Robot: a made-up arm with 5 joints. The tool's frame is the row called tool.
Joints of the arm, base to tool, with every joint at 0 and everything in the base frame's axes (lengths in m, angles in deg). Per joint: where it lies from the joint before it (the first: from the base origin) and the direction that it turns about. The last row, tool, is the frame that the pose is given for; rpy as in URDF.
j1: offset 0 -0.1 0.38 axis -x
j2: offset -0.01 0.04 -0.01 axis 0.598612 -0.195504 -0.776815
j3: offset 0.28 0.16 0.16 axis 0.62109 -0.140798 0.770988
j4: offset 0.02 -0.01 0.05 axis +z
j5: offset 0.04 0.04 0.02 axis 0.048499 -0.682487 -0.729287
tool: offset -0.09 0.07 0.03 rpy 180 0 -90
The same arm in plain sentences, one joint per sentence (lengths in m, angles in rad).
The arm has five revolute joints in a row. What follows holds with every joint at zero, and every direction is one of the base frame's.
Joint 1 lies 0.1000 m along -y and 0.3800 m along +z from the base frame's origin and rotates about -x.
Joint 2 lies 0.0100 m along -x and 0.0400 m along +y and 0.0100 m along -z from joint 1 and rotates about the direction (0.598612, -0.195504, -0.776815).
Joint 3 lies 0.2800 m along +x and 0.1600 m along +y and 0.1600 m along +z from joint 2 and rotates about the direction (0.62109, -0.140798, 0.770988).
Joint 4 lies 0.0200 m along +x and 0.0100 m along -y and 0.0500 m along +z from joint 3 and rotates about +z.
Joint 5 lies 0.0400 m along +x and 0.0400 m along +y and 0.0200 m along +z from joint 4 and rotates about the direction (0.048499, -0.682487, -0.729287).
The tool frame, which is the frame that the pose is given for, lies 0.0900 m along -x and 0.0700 m along +y and 0.0300 m along +z from joint 5; its axes are the base frame's turned by roll 3.1416, pitch 0.0000 and yaw -1.5708 rad (as in URDF: about the fixed x, then y, then z).

